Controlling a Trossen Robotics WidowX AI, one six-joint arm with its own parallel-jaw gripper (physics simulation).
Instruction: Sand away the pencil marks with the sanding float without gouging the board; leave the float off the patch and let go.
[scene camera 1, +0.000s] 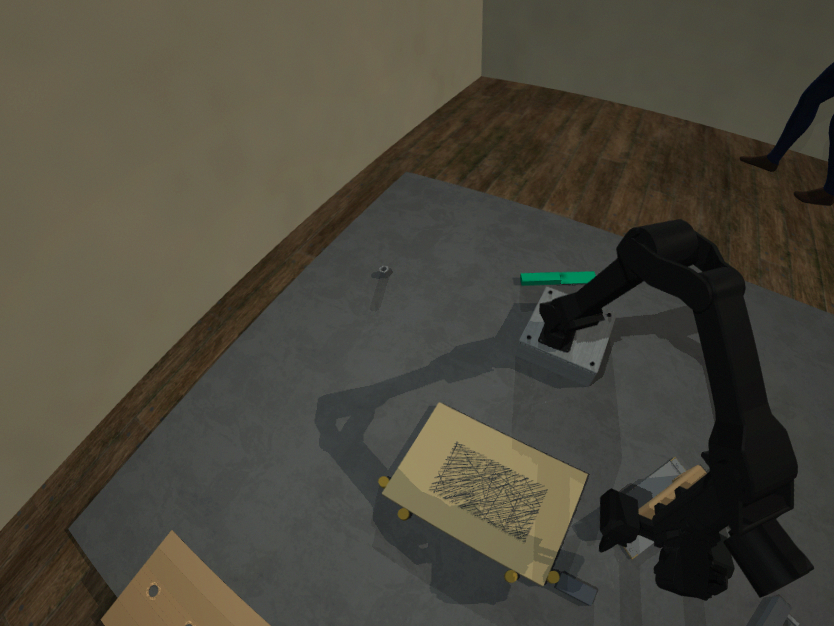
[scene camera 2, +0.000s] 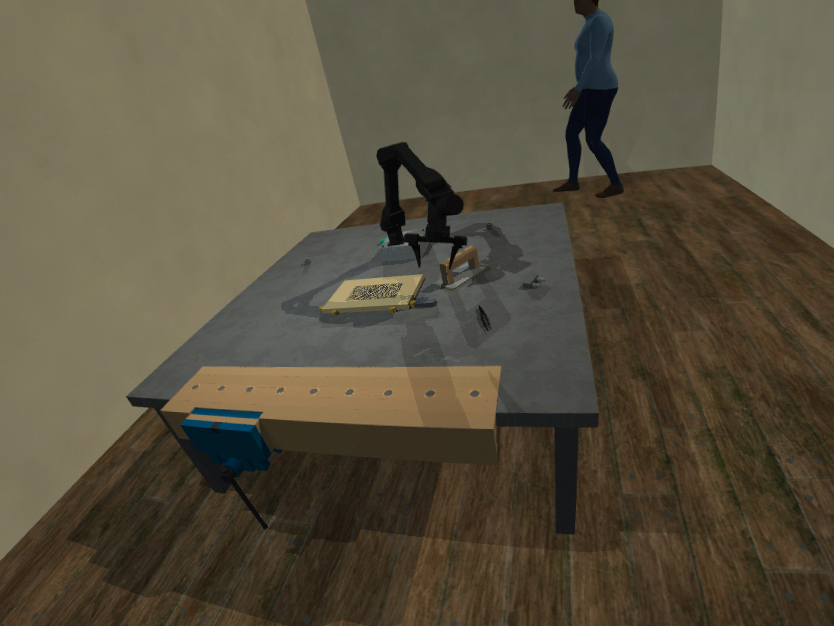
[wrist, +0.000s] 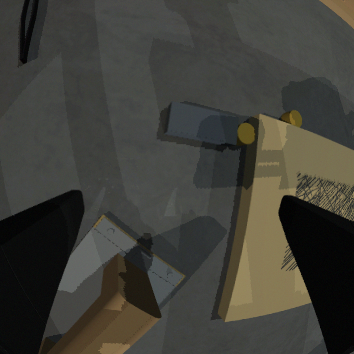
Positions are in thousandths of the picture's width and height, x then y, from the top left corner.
Note:
My gripper (scene camera 1: 752, 895) is open and holds nothing. Also in view: a sanding float (scene camera 1: 791, 779). I also see a wooden bench with blue vise (scene camera 2: 290, 686), a pale wooden board (scene camera 1: 491, 779) and a grey stop (wrist: 521, 340).
The sanding float is seen too in the wrist view (wrist: 315, 809). My gripper shows as well in scene camera 2 (scene camera 2: 521, 429) and in the wrist view (wrist: 521, 575). The wooden bench with blue vise is seen too in scene camera 1 (scene camera 1: 222, 932).

